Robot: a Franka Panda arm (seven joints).
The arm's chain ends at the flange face. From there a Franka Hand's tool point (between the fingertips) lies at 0.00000 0.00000 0.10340 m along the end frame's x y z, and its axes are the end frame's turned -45 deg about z.
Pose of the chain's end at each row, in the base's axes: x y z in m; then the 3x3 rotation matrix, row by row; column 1 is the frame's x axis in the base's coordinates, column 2 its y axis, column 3 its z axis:
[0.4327 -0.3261 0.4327], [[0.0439 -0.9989 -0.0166], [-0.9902 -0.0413 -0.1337], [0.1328 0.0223 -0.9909]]
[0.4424 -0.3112 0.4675], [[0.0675 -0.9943 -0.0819], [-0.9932 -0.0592 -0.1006], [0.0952 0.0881 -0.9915]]
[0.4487 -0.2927 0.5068], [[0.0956 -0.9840 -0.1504], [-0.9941 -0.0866 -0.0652], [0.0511 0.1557 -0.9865]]
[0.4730 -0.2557 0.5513], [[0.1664 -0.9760 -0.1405], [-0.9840 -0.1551 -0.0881], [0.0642 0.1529 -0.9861]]
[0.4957 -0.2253 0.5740], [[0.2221 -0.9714 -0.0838], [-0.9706 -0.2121 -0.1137], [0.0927 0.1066 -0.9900]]
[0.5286 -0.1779 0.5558], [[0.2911 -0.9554 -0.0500], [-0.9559 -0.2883 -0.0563], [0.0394 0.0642 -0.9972]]
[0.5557 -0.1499 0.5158], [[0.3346 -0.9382 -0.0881], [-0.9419 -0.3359 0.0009], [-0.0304 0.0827 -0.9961]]
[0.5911 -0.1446 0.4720], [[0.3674 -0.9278 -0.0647], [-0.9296 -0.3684 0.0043], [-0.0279 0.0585 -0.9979]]
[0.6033 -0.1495 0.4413], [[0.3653 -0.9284 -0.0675], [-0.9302 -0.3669 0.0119], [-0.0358 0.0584 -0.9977]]
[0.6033 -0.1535 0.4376], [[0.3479 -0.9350 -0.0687], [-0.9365 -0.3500 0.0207], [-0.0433 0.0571 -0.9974]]
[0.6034 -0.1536 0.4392], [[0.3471 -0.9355 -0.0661], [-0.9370 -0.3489 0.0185], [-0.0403 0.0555 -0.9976]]
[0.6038 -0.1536 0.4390], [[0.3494 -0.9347 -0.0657], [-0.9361 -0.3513 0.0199], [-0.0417 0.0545 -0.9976]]
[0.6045 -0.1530 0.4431], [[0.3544 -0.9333 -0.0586], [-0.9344 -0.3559 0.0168], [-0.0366 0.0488 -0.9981]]
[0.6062 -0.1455 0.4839], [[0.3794 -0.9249 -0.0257], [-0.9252 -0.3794 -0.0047], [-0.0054 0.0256 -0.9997]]
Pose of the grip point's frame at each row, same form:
[0.4310 -0.3399 0.3302], [[0.7374 -0.6753 -0.0166], [-0.6710 -0.7294 -0.1337], [0.0781 0.1097 -0.9909]]
[0.4339 -0.3216 0.3650], [[0.7508 -0.6553 -0.0819], [-0.6604 -0.7442 -0.1006], [0.0050 0.1296 -0.9915]]
[0.4331 -0.2994 0.4048], [[0.7634 -0.6282 -0.1504], [-0.6417 -0.7642 -0.0652], [-0.0740 0.1462 -0.9865]]
[0.4585 -0.2648 0.4493], [[0.8078 -0.5725 -0.1405], [-0.5861 -0.8055 -0.0881], [-0.0627 0.1535 -0.9861]]
[0.4870 -0.2371 0.4716], [[0.8439 -0.5298 -0.0838], [-0.5363 -0.8363 -0.1137], [-0.0098 0.1409 -0.9900]]
[0.5234 -0.1837 0.4527], [[0.8814 -0.4697 -0.0500], [-0.4721 -0.8798 -0.0563], [-0.0175 0.0733 -0.9972]]
[0.5466 -0.1498 0.4128], [[0.9000 -0.4268 -0.0881], [-0.4285 -0.9035 0.0009], [-0.0800 0.0370 -0.9961]]
[0.5844 -0.1442 0.3688], [[0.9158 -0.3963 -0.0647], [-0.3968 -0.9178 0.0043], [-0.0611 0.0216 -0.9979]]
[0.5963 -0.1483 0.3381], [[0.9148 -0.3982 -0.0675], [-0.3983 -0.9172 0.0119], [-0.0666 0.0160 -0.9977]]
[0.5962 -0.1514 0.3345], [[0.9071 -0.4151 -0.0687], [-0.4147 -0.9097 0.0207], [-0.0710 0.0098 -0.9974]]
[0.5966 -0.1517 0.3360], [[0.9069 -0.4161 -0.0661], [-0.4158 -0.9093 0.0185], [-0.0677 0.0107 -0.9976]]
[0.5970 -0.1515 0.3358], [[0.9080 -0.4139 -0.0657], [-0.4135 -0.9103 0.0199], [-0.0680 0.0091 -0.9976]]
[0.5984 -0.1513 0.3399], [[0.9105 -0.4093 -0.0586], [-0.4091 -0.9124 0.0168], [-0.0604 0.0086 -0.9981]]
[0.6035 -0.1460 0.3805], [[0.9223 -0.3857 -0.0257], [-0.3859 -0.9225 -0.0047], [-0.0219 0.0143 -0.9997]]

